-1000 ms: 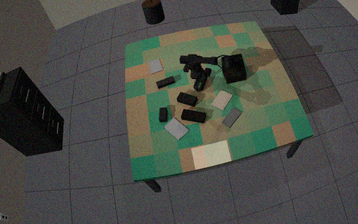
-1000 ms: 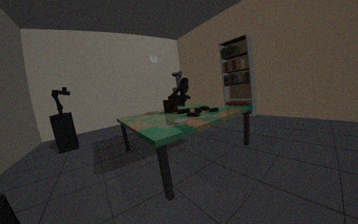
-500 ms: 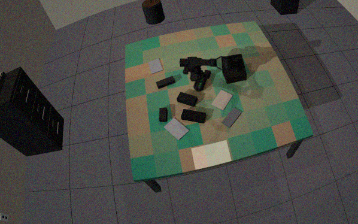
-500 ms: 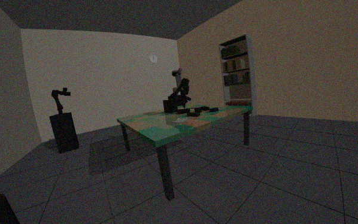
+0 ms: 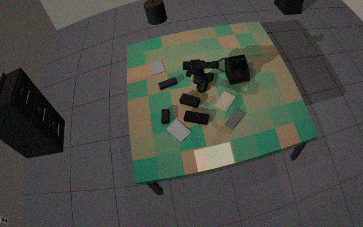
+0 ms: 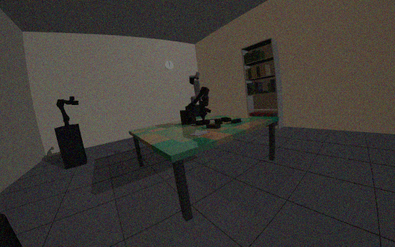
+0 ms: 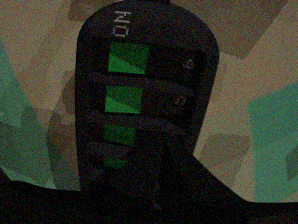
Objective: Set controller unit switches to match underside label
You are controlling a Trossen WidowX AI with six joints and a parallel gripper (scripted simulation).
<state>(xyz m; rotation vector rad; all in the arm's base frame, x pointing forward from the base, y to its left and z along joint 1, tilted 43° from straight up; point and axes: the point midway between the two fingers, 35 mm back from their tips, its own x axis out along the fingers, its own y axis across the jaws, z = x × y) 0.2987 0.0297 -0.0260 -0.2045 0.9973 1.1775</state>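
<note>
Right now the module is 11 cm ahead of my gripper tip, 11 cm to the left of it and 2 cm below it.
</note>
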